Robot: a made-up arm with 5 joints.
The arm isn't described. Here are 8 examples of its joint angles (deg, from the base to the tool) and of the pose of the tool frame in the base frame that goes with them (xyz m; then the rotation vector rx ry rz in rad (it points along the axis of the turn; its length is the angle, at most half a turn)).
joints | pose
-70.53 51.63 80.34 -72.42 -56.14 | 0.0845 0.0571 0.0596 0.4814 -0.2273 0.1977
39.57 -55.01 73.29 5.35 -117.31 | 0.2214 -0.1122 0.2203 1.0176 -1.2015 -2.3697
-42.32 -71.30 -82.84 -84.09 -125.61 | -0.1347 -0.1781 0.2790 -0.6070 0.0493 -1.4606
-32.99 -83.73 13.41 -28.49 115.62 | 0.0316 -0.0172 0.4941 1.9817 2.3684 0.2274
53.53 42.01 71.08 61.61 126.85 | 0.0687 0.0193 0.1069 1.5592 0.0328 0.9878
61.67 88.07 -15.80 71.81 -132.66 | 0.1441 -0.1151 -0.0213 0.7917 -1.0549 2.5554
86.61 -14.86 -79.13 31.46 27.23 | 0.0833 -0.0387 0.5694 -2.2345 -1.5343 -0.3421
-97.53 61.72 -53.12 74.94 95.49 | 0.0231 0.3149 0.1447 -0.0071 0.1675 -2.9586
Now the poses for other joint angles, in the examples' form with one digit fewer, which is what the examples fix.
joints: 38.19 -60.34 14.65 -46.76 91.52
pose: 0.120 -0.027 0.498 2.776 1.386 0.028
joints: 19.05 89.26 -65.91 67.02 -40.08
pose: 0.359 -0.090 0.046 -0.001 0.007 -1.081
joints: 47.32 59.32 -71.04 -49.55 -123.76
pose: 0.310 -0.246 0.355 1.924 -2.325 -0.772
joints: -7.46 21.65 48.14 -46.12 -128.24
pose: 0.299 0.038 0.114 1.297 -0.491 -1.870
